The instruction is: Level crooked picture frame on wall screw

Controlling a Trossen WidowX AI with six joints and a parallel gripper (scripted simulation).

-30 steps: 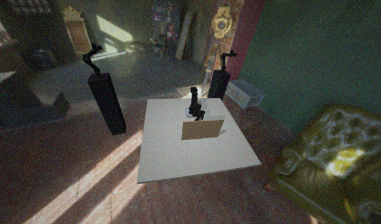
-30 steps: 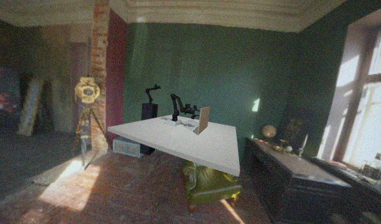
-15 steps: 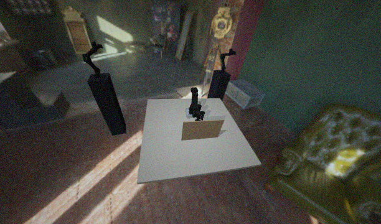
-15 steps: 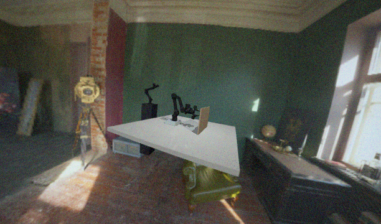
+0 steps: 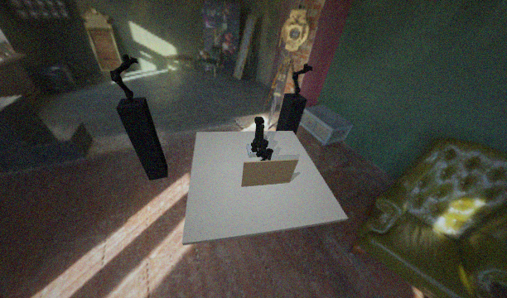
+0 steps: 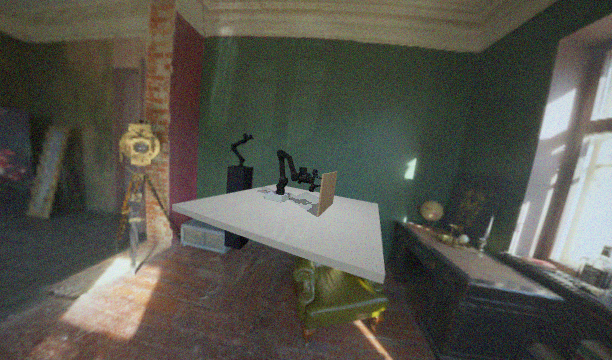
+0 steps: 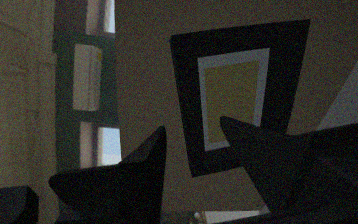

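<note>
Right now my gripper tip is 50 mm above the picture frame, 30 mm short of it and 20 mm to the left of it. From my gripper tip the other things lie so: tan wall panel 70 mm below, 50 mm ahead, 10 mm to the right.
</note>
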